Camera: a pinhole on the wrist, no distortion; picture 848 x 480 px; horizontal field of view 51.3 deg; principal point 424.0 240.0 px. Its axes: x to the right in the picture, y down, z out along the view. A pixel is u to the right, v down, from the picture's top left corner.
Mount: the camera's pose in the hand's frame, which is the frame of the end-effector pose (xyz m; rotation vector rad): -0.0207 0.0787 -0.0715 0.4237 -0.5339 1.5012
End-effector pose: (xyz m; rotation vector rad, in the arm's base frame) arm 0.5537 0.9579 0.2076 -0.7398 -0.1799 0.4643
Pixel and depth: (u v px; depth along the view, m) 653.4 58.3 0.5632
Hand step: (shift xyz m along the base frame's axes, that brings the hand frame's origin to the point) -0.0601 0.2330 0.4374
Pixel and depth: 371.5 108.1 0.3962
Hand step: -0.0092 0.0422 0.2927
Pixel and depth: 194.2 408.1 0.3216
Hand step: -0.0770 -0.0751 0.2196
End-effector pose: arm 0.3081 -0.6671 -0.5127 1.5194 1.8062 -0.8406
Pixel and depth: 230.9 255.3 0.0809
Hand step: 0.0206 -0.0014 0.0301
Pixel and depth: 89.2 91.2 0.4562
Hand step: -0.3144 -0.1930 -0.1187
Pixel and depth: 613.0 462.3 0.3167
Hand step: -0.0135 -0.2545 -0.0316
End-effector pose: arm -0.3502 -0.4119 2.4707 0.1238 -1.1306 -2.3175
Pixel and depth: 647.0 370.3 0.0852
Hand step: 0.0512 0.0035 0.0361
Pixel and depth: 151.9 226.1 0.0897
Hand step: 0.0279 0.0010 -0.0095
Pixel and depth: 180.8 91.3 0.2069
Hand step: -0.0592 0.0901 -0.0234
